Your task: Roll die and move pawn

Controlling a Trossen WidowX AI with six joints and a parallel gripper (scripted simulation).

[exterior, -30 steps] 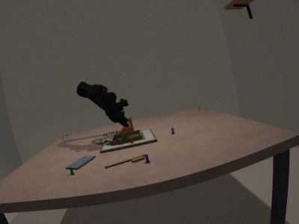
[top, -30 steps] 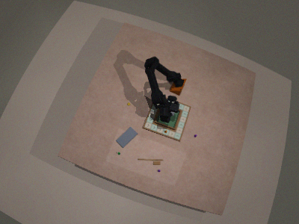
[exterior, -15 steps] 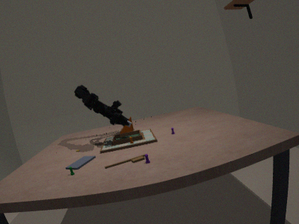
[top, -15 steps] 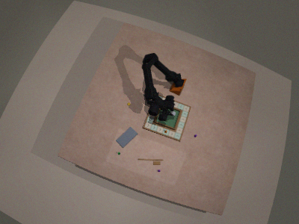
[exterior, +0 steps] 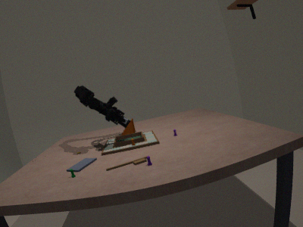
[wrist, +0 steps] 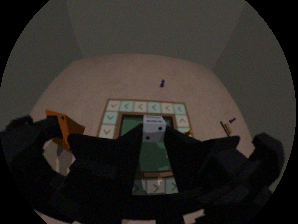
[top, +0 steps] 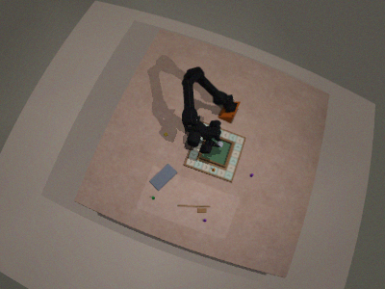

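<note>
Now: the pale die right at my gripper tip. Also, from my gripper tip: green dice tray: 120 mm below; then orange pawn: 110 mm ahead, 90 mm below, 20 mm to the left; then yellow piece: 300 mm to the right, 120 mm below.
</note>
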